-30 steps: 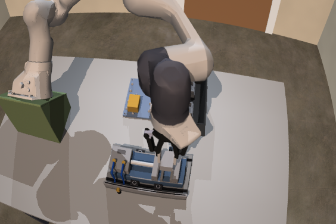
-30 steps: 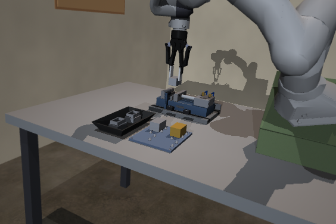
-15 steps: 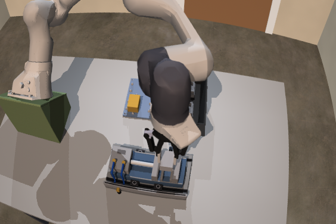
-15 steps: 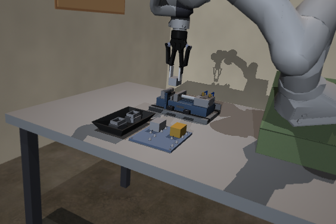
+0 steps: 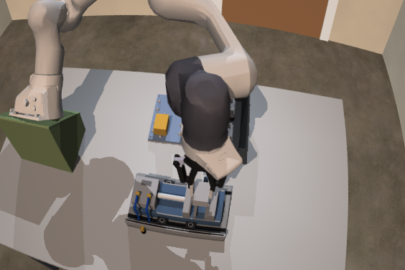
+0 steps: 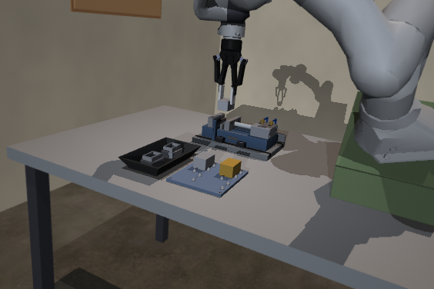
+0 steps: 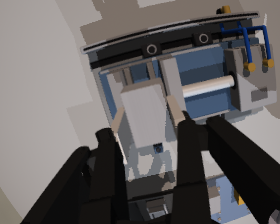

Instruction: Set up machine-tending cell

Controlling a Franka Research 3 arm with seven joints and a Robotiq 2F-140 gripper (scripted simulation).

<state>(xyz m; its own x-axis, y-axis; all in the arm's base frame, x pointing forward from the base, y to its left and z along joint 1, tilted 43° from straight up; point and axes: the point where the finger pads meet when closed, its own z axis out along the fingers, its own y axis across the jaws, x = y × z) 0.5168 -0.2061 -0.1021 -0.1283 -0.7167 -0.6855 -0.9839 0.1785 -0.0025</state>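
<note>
Right now the blue vise is 140 mm below my hand, 70 mm behind it and 10 mm to the left of it. Round my hand: brass blank 310 mm to the left, 160 mm below, 130 mm behind; aluminium blank 300 mm to the left, 160 mm below, 40 mm behind.
</note>
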